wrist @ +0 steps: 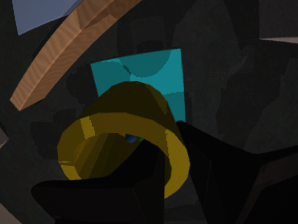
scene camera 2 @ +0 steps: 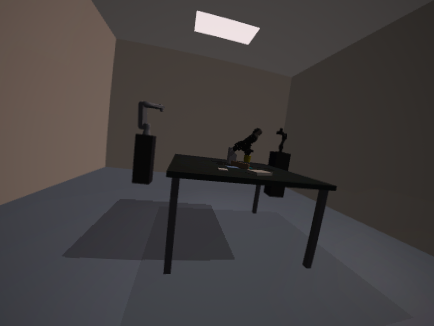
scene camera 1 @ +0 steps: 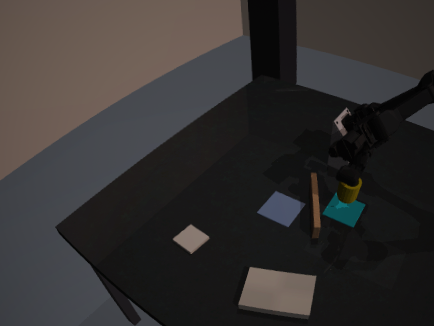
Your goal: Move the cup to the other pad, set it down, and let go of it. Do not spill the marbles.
Labels:
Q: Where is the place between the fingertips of my gripper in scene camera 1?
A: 351, 183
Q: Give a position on a teal pad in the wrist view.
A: At 162, 69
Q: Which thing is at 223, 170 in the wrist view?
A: My gripper.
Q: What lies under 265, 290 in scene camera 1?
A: A pale slab.

